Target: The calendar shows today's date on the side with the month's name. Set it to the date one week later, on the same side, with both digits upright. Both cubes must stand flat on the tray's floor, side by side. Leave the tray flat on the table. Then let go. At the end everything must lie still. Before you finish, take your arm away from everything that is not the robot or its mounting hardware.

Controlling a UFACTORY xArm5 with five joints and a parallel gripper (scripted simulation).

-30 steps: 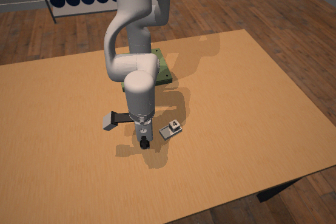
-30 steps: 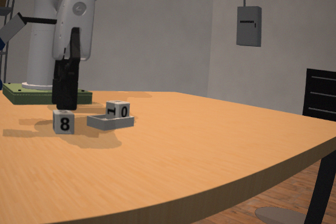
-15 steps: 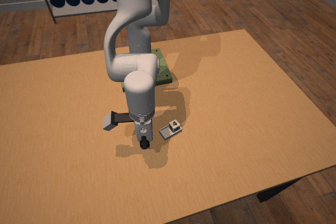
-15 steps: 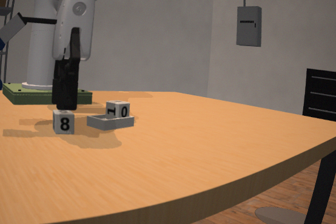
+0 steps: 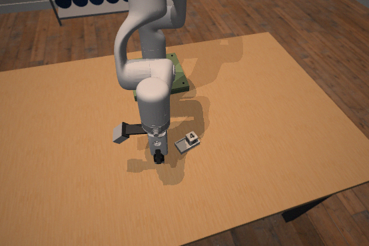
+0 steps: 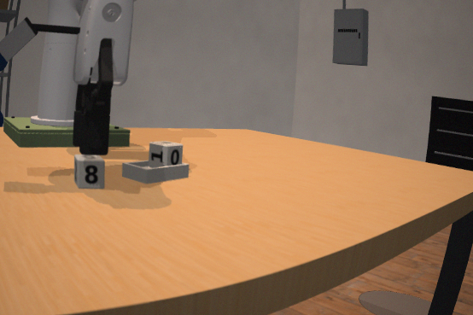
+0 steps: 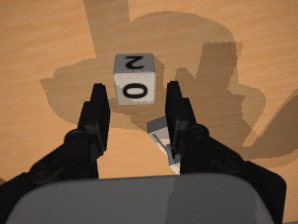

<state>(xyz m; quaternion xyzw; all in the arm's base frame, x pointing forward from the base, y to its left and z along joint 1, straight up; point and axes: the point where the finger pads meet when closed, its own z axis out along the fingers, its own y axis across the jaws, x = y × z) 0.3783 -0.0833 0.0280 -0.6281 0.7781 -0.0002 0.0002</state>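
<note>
Now: the digit cube 40 mm below my hand. Round my hand: tray 110 mm to the left, 50 mm below, 30 mm behind.
</note>
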